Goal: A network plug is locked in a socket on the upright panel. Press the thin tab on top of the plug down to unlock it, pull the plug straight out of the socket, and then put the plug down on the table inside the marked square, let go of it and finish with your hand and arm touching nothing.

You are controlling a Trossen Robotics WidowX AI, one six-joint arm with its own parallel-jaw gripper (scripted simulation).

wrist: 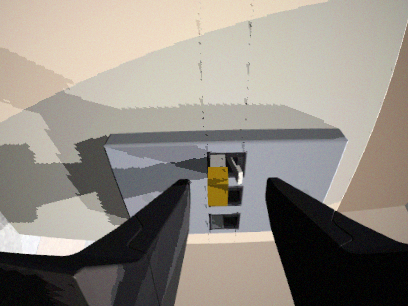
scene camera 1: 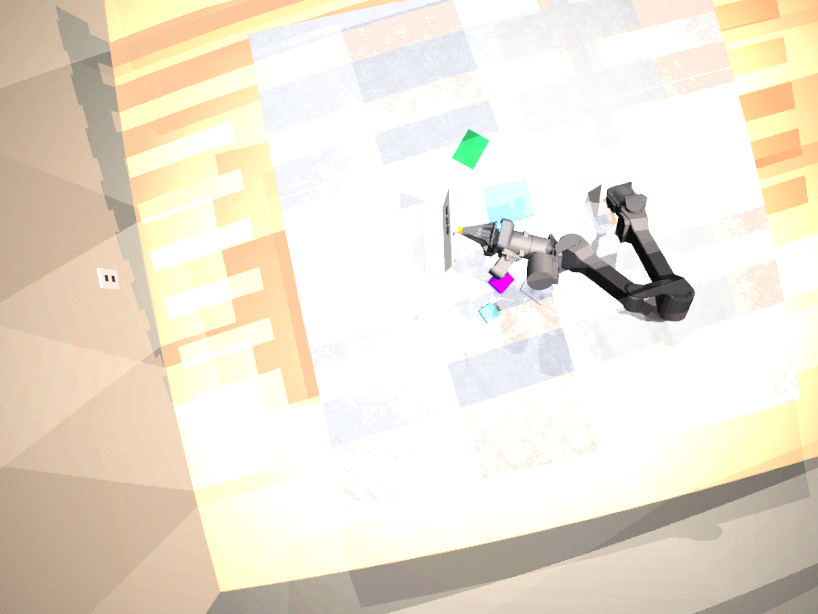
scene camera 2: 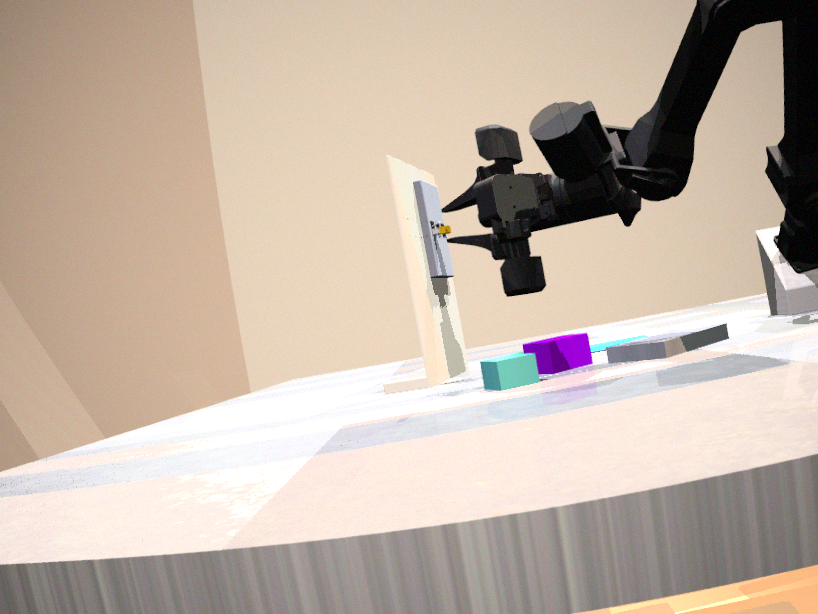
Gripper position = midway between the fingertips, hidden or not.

Observation:
In view: the gripper (scene camera 2: 445,226), a network plug (wrist: 218,184), a flat grey slab (scene camera 2: 670,343), a cyan block (scene camera 2: 503,373), a green patch (scene camera 1: 472,146), a purple block (scene camera 2: 564,353) and an upright panel (scene camera 2: 428,261).
The gripper is seen too in the wrist view (wrist: 228,188) and in scene camera 1 (scene camera 1: 460,230). The upright panel shows as well in the wrist view (wrist: 110,110) and in scene camera 1 (scene camera 1: 439,224). The wrist view misses the flat grey slab: it is out of frame. The wrist view does not show the cyan block: it is out of frame.

